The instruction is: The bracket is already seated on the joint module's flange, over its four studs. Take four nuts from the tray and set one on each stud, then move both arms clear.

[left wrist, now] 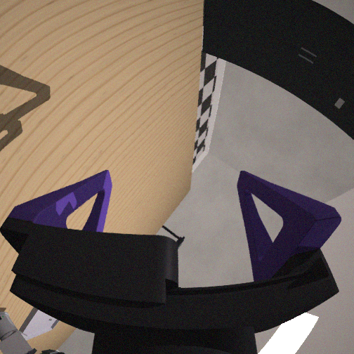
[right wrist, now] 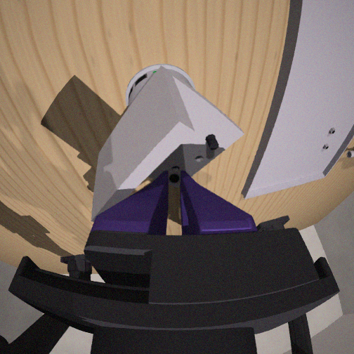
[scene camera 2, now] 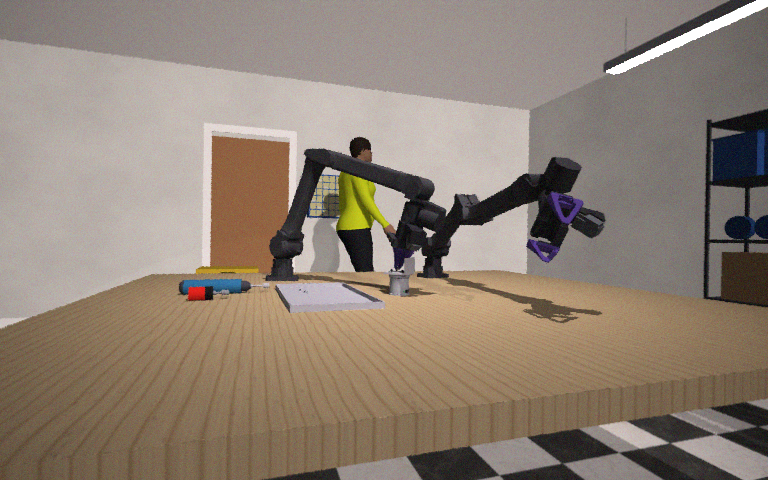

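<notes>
The grey joint module stands on the table with the grey bracket on its flange. My right gripper is shut on a small dark nut right at the bracket's near edge. In the scene view it hangs just above the module. Another dark nut sits on a stud of the bracket. The grey tray lies left of the module, with two small nuts visible on it. My left gripper is open and empty, held high at the far right; its spread fingers show in the left wrist view.
A blue and red screwdriver lies on the table left of the tray. A person in a yellow shirt stands behind the table near my right arm. A brown door is on the back wall.
</notes>
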